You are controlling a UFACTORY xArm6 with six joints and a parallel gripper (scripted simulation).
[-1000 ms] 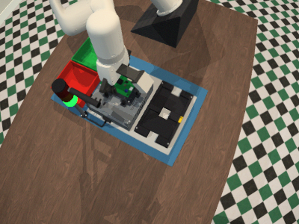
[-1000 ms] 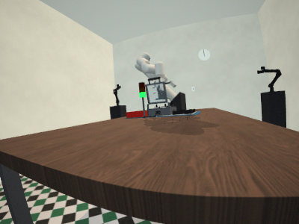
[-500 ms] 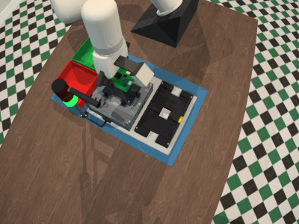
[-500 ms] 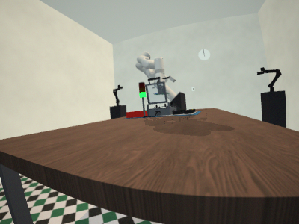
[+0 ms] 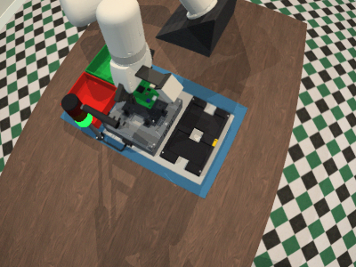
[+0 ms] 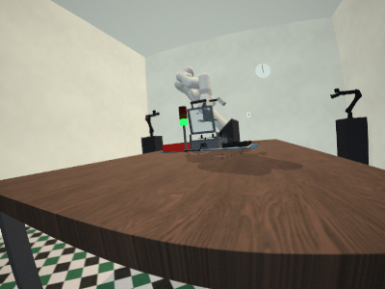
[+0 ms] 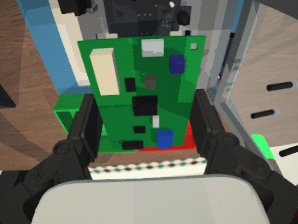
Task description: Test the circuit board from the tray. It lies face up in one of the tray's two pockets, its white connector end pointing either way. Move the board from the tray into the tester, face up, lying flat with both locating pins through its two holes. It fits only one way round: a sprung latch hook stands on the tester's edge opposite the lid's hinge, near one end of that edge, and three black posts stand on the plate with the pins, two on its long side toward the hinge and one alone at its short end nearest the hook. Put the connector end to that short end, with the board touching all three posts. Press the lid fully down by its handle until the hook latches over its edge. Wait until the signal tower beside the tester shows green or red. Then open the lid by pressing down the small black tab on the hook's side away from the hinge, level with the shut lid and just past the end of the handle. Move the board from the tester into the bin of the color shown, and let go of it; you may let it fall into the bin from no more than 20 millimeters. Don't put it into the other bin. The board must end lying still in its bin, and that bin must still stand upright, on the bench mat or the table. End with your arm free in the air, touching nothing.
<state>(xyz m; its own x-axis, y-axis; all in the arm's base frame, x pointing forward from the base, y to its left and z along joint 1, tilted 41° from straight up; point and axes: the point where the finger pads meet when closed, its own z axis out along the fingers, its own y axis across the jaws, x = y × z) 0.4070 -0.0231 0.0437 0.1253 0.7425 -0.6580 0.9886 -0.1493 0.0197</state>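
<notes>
Now: the green bin 180 mm to the right of my hand, 170 mm below it and 130 mm behind it. Round my hand: black nest 110 mm below, 10 mm to the left, 10 mm ahead; then green circuit board 10 mm below; then clear lid 120 mm ahead, 10 mm to the right.
</notes>
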